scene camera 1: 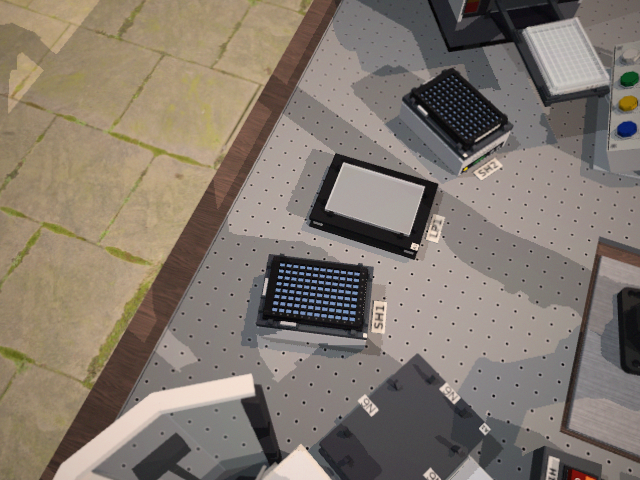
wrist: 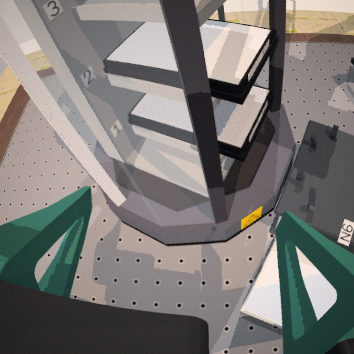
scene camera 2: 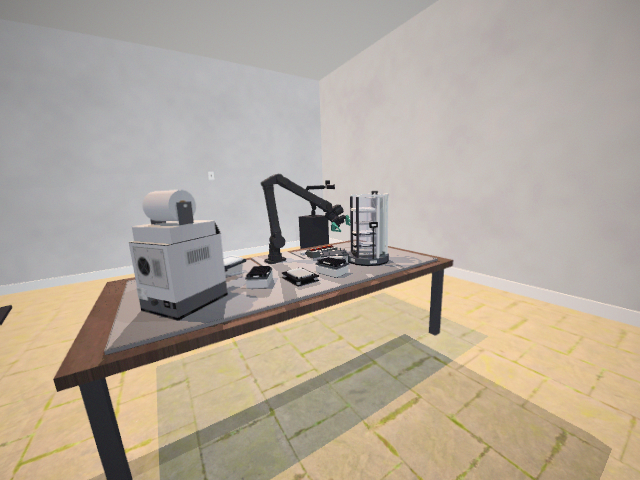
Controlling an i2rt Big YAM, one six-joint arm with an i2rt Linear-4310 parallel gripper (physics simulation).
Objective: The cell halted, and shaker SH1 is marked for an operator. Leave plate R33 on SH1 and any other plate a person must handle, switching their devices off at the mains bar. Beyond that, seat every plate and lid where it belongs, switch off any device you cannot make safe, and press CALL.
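Places are measured from the arm's base along level axes (x ahead, y left, z up), in metres.
Pixels of known places: gripper, fingertip midpoint: (wrist: 188,209) (scene camera 2: 347,228); arm's base, origin of the base link: (scene camera 2: 275,260).
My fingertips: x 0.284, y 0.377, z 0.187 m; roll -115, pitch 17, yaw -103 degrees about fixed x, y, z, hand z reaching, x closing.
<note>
For each thing: its top centre in the pictures, then the offset to it from my fingertips. "spot": a spot on its surface instead.
- dark-edged plate, middle of its top: (wrist: 186,40) (scene camera 2: 363,231) dx +0.151, dy -0.023, dz -0.005 m
- black well plate, middle of its top: (scene camera 1: 316,290) (scene camera 2: 331,260) dx +0.172, dy -0.323, dz -0.114 m
- shaker SH1, surface spot: (scene camera 1: 310,338) spot: dx +0.170, dy -0.274, dz -0.160 m
- black plate, middle of its top: (scene camera 1: 459,104) (scene camera 2: 259,269) dx +0.017, dy -0.664, dz -0.114 m
- shaker SH2, surface spot: (scene camera 1: 431,134) spot: dx +0.049, dy -0.626, dz -0.147 m
- LP1, surface spot: (scene camera 1: 320,209) spot: dx +0.193, dy -0.465, dz -0.154 m
- flat grey piece, middle of its top: (scene camera 1: 375,197) (scene camera 2: 299,272) dx +0.118, dy -0.497, dz -0.146 m
- white plate, middle of its top: (scene camera 1: 567,50) (scene camera 2: 227,258) dx -0.124, dy -0.753, dz -0.063 m
- white flat piece, middle of its top: (wrist: 315,294) dx -0.044, dy -0.095, dz -0.167 m
- button box, surface spot: (scene camera 1: 622,142) spot: dx -0.227, dy -0.648, dz -0.124 m
- red switch, surface spot: (scene camera 1: 581,474) spot: dx -0.166, dy -0.168, dz -0.132 m
- large white device, surface spot: (scene camera 2: 180,268) spot: dx +0.115, dy -1.028, dz -0.001 m
My gripper (scene camera 2: 341,223) (wrist: 188,209) is open and empty, in front of the round plate hotel (scene camera 2: 368,259) (wrist: 197,231). In the wrist view one dark-edged plate (wrist: 232,42) lies by label 2 and another plate (wrist: 167,111) by label 1, partly hidden by a post. A black well plate (scene camera 1: 317,291) sits on shaker SH1 (scene camera 1: 310,338), another black plate (scene camera 1: 457,105) on shaker SH2 (scene camera 1: 431,134). LP1 (scene camera 1: 320,209) bears a flat grey piece (scene camera 1: 376,197). A white plate (scene camera 1: 566,56) lies on a tray at the upper right. The plate numbers on the shakers are unreadable.
The dark N6 stand (scene camera 1: 413,408) (wrist: 320,175) with upright pegs is right of the hotel in the wrist view; a white flat piece (wrist: 265,295) lies beside it. A button box (scene camera 1: 622,142) is at the right. A red switch (scene camera 1: 581,474) shows at the bottom edge. A large white device (scene camera 2: 180,268) stands at the table's left end.
</note>
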